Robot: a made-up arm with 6 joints.
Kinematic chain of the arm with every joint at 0, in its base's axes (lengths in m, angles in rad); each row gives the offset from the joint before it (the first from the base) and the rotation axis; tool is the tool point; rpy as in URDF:
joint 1: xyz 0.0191 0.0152 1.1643 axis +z
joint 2: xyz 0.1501 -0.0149 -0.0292 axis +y
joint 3: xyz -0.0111 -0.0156 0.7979 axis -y
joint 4: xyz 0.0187 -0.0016 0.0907 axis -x
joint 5: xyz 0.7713 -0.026 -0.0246 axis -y
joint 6: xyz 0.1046 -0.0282 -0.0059 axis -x
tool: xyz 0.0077 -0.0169 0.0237 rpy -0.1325 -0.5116 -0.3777
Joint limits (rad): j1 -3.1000..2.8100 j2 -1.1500..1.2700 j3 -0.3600..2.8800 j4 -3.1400..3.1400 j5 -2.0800..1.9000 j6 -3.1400..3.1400
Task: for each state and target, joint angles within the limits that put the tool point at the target. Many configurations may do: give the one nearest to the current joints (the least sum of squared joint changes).
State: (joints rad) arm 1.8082 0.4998 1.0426 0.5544 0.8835 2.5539
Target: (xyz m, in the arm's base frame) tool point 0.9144 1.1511 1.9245
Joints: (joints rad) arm 0.9237 0.5629 0.5165 0.5220 0.8860 2.5488
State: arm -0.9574 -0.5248 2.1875 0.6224 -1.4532 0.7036
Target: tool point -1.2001 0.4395 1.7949
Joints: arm -0.4527 -0.8493 2.0996 0.6508 -1.3476 0.6905
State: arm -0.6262 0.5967 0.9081 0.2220 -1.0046 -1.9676
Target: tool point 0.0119 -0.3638 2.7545
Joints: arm -1.1856 0.0231 1.3616 0.4212 -0.8347 -1.9089
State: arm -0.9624 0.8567 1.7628 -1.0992 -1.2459 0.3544
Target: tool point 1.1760 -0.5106 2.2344
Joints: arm -0.4808 1.0629 2.1087 -1.1789 -1.4907 0.3529
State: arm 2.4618 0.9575 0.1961 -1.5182 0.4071 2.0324
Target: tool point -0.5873 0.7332 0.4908
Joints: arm 2.3288 1.2652 -0.3453 -1.5285 0.4192 2.0264
